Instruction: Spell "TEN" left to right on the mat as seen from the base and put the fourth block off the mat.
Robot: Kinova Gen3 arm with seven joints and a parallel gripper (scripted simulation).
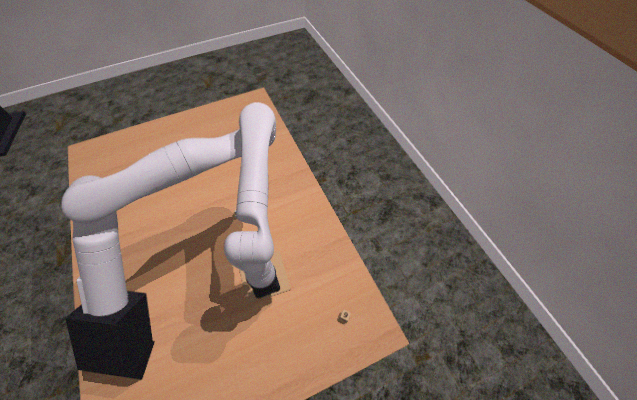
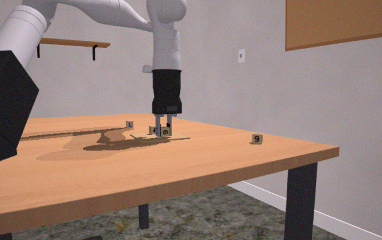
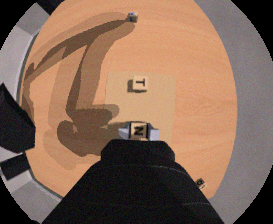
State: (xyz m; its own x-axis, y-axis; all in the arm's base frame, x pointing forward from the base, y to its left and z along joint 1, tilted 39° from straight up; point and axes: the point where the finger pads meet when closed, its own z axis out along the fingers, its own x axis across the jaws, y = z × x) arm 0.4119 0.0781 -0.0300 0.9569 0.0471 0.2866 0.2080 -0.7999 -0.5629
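Right now my hand is 40 mm to the right of the mat, 20 mm above it and 10 mm past it.
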